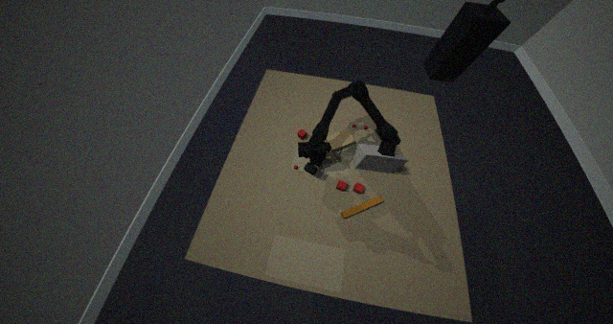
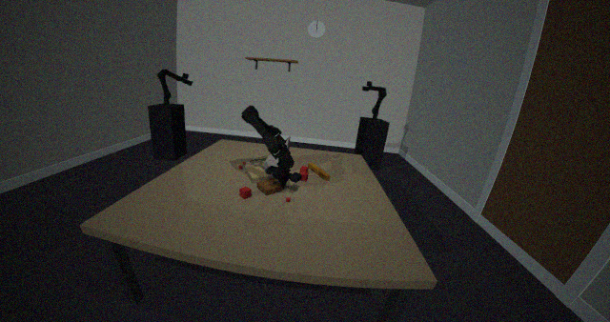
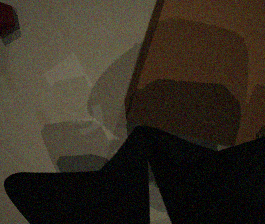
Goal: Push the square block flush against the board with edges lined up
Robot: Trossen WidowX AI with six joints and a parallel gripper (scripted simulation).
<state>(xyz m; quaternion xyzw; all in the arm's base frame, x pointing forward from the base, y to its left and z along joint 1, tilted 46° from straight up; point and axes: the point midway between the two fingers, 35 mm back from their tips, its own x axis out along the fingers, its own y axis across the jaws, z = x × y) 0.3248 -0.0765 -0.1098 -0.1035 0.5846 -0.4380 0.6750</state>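
Right now the square block is 70 mm to the right of my gripper tip, 10 mm ahead of it and 10 mm above it. Round my gripper tip: yellow board: 240 mm behind, 220 mm to the left, 10 mm above.
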